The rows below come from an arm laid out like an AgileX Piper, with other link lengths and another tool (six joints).
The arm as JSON. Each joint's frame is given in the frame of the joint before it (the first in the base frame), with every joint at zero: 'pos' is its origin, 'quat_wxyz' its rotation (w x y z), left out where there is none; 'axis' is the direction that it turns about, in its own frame. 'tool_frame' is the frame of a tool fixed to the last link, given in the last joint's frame.
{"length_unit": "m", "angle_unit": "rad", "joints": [
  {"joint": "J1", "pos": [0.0, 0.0, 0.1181], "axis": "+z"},
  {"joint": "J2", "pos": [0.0, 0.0, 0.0], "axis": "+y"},
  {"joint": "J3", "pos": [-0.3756, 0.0, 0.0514], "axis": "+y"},
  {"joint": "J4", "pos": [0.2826, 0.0, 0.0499], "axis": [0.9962, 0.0, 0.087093]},
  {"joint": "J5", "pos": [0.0, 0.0, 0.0], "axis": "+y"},
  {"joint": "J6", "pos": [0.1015, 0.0, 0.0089], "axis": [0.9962, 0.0, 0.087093]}
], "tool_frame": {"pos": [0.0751, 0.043, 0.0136], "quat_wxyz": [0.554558, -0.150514, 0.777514, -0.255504]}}
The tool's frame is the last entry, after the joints.
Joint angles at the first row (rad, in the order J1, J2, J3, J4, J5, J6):
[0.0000 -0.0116 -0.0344 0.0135 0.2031 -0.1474]
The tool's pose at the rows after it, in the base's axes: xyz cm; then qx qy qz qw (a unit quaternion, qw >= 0):
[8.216 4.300 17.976 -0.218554 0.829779 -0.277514 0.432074]
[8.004 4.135 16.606 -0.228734 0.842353 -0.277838 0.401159]
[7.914 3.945 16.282 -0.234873 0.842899 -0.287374 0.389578]
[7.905 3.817 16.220 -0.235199 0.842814 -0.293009 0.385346]
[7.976 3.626 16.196 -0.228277 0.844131 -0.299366 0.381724]
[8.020 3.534 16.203 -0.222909 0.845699 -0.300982 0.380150]
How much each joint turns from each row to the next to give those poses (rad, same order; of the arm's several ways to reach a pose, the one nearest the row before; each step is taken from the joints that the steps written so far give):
[-0.0003 0.0001 0.0579 -0.0243 0.0627 0.0379]
[-0.0001 0.0000 0.0044 -0.0269 0.0633 0.0111]
[0.0000 0.0000 -0.0038 -0.0289 0.0229 0.0027]
[-0.0040 0.0000 -0.0022 -0.0141 0.0069 0.0024]
[-0.0186 0.0000 0.0000 -0.0067 0.0001 0.0004]
[-0.0115 0.0001 0.0000 -0.0001 -0.0001 0.0017]

